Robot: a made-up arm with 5 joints. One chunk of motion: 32 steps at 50 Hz.
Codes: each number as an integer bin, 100 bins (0 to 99) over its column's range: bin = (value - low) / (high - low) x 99, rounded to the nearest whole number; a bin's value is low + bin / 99 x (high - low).
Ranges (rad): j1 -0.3..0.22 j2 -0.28..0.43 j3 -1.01..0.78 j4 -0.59..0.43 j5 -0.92..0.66
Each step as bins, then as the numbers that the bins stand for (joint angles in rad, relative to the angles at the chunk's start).
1 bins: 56 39 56 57 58
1 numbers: -0.0059 -0.0003 0.0025 -0.0027 0.0057
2 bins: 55 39 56 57 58
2 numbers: -0.0111 -0.0003 0.0025 -0.0027 0.0057
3 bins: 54 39 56 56 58
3 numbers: -0.0164 -0.0003 0.0025 -0.0130 0.0057
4 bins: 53 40 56 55 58
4 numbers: -0.0216 0.0069 0.0025 -0.0233 0.0057
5 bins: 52 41 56 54 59
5 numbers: -0.0269 0.0140 0.0025 -0.0336 0.0216
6 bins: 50 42 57 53 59
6 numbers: -0.0374 0.0212 0.0206 -0.0439 0.0216
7 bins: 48 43 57 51 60
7 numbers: -0.0479 0.0284 0.0206 -0.0645 0.0376
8 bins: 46 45 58 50 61
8 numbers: -0.0584 0.0427 0.0387 -0.0748 0.0535
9 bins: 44 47 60 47 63
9 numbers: -0.0689 0.0571 0.0748 -0.1058 0.0855
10 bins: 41 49 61 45 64
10 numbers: -0.0846 0.0714 0.0929 -0.1264 0.1014
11 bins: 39 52 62 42 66
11 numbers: -0.0952 0.0929 0.1110 -0.1573 0.1333
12 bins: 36 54 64 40 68
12 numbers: -0.1109 0.1073 0.1472 -0.1779 0.1653
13 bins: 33 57 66 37 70
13 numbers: -0.1267 0.1288 0.1833 -0.2088 0.1972
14 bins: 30 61 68 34 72
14 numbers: -0.1424 0.1575 0.2195 -0.2397 0.2291
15 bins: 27 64 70 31 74
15 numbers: -0.1582 0.1790 0.2557 -0.2706 0.2610
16 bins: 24 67 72 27 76
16 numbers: -0.1739 0.2005 0.2918 -0.3118 0.2929
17 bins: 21 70 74 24 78
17 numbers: -0.1897 0.2220 0.3280 -0.3427 0.3248
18 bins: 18 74 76 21 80
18 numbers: -0.2055 0.2507 0.3641 -0.3736 0.3568
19 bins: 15 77 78 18 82
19 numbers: -0.2212 0.2722 0.4003 -0.4045 0.3887
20 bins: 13 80 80 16 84
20 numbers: -0.2317 0.2937 0.4365 -0.4252 0.4206
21 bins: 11 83 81 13 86
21 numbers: -0.2422 0.3153 0.4545 -0.4561 0.4525
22 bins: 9 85 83 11 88
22 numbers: -0.2527 0.3296 0.4907 -0.4767 0.4844
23 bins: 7 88 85 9 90
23 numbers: -0.2632 0.3511 0.5269 -0.4973 0.5164
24 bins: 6 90 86 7 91
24 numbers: -0.2685 0.3655 0.5449 -0.5179 0.5323
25 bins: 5 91 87 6 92
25 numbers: -0.2737 0.3726 0.5630 -0.5282 0.5483
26 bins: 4 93 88 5 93
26 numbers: -0.2790 0.3870 0.5811 -0.5385 0.5642
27 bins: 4 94 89 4 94
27 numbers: -0.2790 0.3941 0.5992 -0.5488 0.5802
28 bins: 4 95 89 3 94
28 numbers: -0.2790 0.4013 0.5992 -0.5591 0.5802
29 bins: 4 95 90 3 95
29 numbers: -0.2790 0.4013 0.6173 -0.5591 0.5962
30 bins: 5 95 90 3 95
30 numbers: -0.2737 0.4013 0.6173 -0.5591 0.5962
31 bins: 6 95 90 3 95
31 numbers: -0.2685 0.4013 0.6173 -0.5591 0.5962
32 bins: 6 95 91 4 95
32 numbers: -0.2685 0.4013 0.6354 -0.5488 0.5962
